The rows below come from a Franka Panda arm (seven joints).
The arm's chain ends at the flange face. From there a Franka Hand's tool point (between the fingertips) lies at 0.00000 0.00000 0.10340 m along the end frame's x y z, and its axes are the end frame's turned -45 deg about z.
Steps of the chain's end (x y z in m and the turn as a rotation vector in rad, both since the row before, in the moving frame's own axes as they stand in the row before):
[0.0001 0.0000 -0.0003 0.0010 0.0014 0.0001]
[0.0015 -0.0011 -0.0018 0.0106 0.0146 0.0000]
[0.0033 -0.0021 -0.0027 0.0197 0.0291 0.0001]
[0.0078 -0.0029 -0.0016 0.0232 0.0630 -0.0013]
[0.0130 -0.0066 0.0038 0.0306 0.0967 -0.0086]
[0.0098 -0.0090 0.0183 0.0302 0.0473 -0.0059]
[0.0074 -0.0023 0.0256 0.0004 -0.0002 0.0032]
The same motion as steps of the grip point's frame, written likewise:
[0.0002 0.0001 -0.0003 -0.0003 0.0017 0.0001]
[0.0037 0.0006 -0.0018 -0.0028 0.0178 0.0000]
[0.0074 0.0015 -0.0028 -0.0066 0.0345 0.0001]
[0.0139 0.0064 -0.0018 -0.0281 0.0610 -0.0013]
[0.0232 0.0093 0.0033 -0.0467 0.0900 -0.0086]
[0.0190 0.0018 0.0181 -0.0121 0.0548 -0.0059]
[0.0069 0.0036 0.0256 0.0004 0.0001 0.0032]

